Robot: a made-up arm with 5 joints.
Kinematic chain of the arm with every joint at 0, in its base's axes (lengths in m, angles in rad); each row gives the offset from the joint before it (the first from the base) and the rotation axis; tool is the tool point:
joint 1: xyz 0 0 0.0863 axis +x
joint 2: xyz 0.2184 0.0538 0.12 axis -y
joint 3: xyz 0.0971 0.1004 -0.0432 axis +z
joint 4: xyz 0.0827 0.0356 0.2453 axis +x
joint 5: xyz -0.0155 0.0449 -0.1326 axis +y
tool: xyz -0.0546 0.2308 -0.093
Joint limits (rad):
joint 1: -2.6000..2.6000
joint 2: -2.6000..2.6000
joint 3: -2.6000..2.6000
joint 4: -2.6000..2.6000
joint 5: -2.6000..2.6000
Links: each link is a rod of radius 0.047 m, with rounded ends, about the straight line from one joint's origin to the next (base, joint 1, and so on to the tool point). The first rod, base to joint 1, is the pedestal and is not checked.
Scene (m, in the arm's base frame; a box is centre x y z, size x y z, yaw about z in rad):
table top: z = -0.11
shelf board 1: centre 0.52 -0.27 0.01 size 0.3 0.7 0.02 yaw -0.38
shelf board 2: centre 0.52 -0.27 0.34 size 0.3 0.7 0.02 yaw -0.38
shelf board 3: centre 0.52 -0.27 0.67 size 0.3 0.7 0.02 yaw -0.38
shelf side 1: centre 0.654 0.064 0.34 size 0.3 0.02 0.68 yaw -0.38
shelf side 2: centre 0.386 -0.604 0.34 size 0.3 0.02 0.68 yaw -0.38
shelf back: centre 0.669 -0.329 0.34 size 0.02 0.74 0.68 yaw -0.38
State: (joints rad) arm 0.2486 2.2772 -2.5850 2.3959 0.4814
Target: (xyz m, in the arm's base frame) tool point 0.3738 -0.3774 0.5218
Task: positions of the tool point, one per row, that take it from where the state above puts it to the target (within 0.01 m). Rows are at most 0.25 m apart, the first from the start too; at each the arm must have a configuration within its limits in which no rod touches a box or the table.
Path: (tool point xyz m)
1: -0.3307 0.1157 0.1551
2: -0.3281 -0.0213 0.3364
3: -0.2315 -0.1634 0.4928
4: -0.0564 -0.2858 0.5870
5: 0.1612 -0.3631 0.5967
6: 0.3738 -0.3774 0.5218

